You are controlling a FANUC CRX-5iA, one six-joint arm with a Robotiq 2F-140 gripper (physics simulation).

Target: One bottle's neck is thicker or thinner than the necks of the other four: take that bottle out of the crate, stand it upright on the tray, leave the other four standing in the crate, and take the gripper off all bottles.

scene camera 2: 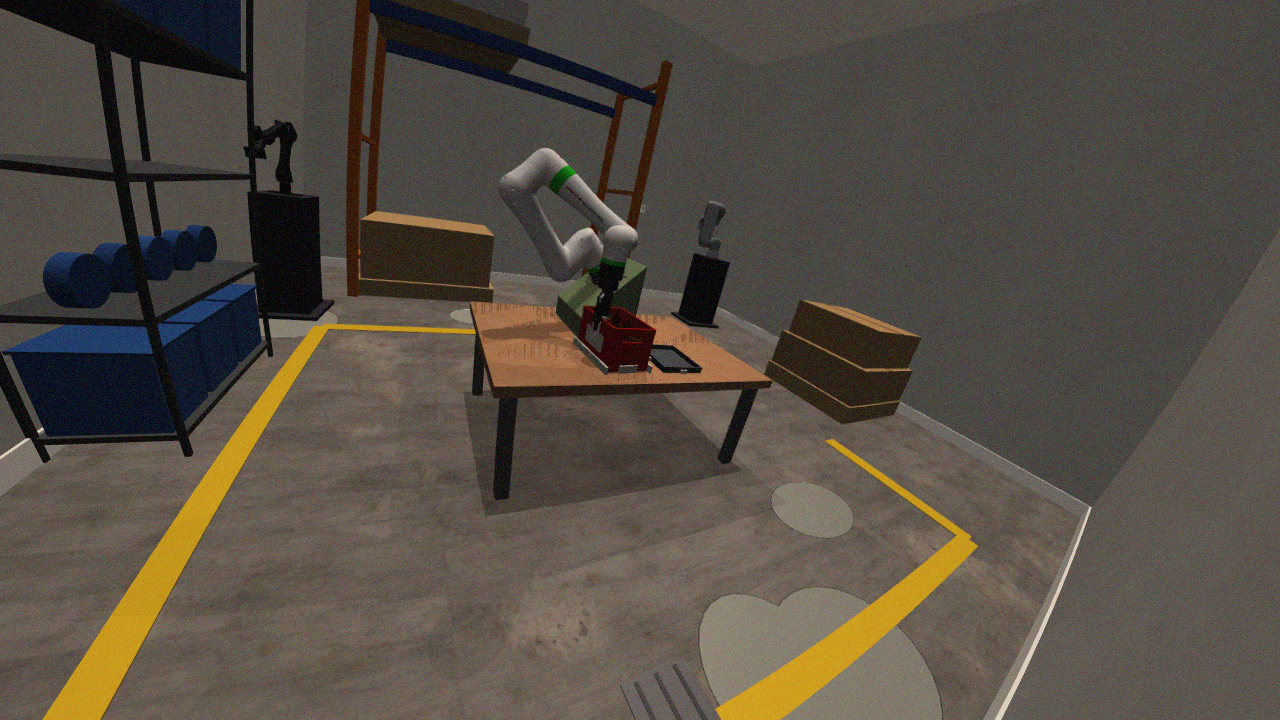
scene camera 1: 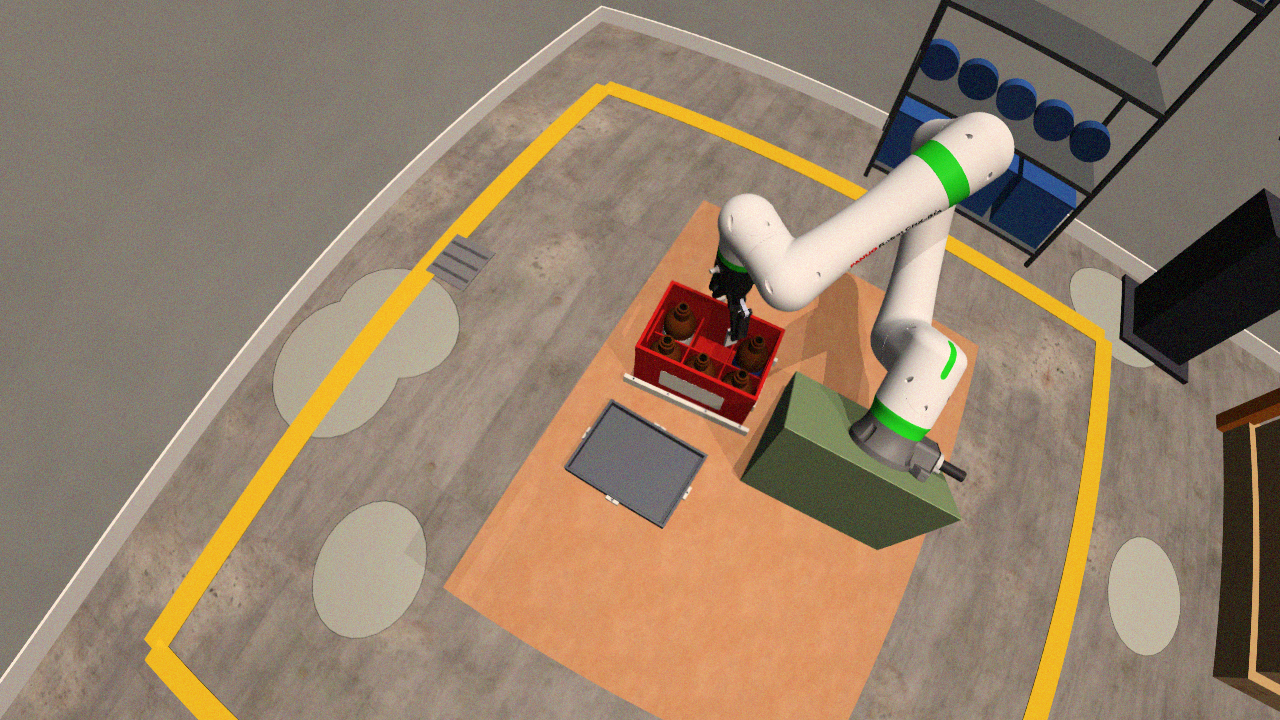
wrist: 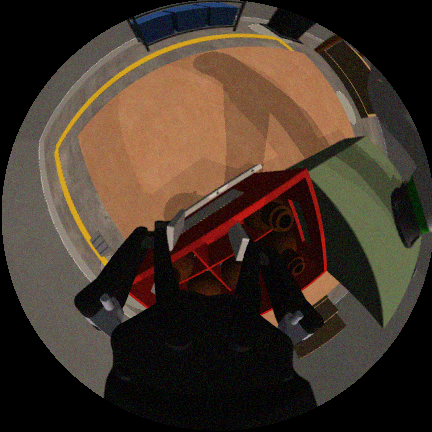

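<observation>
Five brown bottles stand in the red crate. In scene camera 1, bottles at the back left and back right flank an empty back middle cell; three more stand in the front row. I cannot tell which neck differs. My gripper reaches down at the back middle cell, close to the back right bottle. Its fingers stand apart, and no bottle shows between the pads. The grey tray holds no bottle.
A green block stands beside the crate, under the arm's base. A white strip runs along the crate's front, between it and the tray. The crate's walls and dividers surround the fingertips. A shelf unit stands beyond the table.
</observation>
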